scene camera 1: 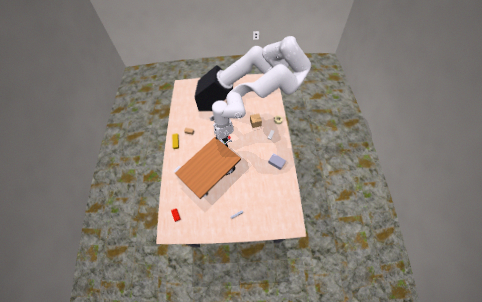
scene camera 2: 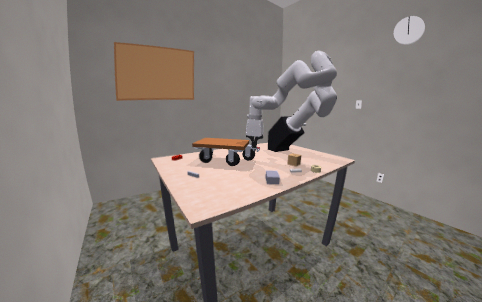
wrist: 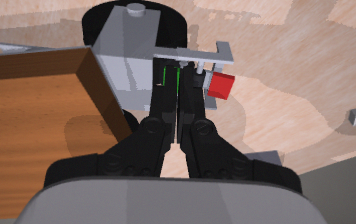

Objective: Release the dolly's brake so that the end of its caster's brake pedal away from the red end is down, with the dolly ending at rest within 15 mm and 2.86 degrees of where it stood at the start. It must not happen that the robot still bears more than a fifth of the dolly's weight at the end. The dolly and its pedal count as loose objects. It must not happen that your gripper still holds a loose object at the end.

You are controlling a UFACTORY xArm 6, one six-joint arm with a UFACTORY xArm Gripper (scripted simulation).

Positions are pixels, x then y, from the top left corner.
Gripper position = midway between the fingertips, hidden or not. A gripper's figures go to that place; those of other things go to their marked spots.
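Scene:
There's a grey caster bracket (wrist: 125, 48) that's 13 cm from the lens, and my gripper (wrist: 177, 83) is 14 cm from the lens.

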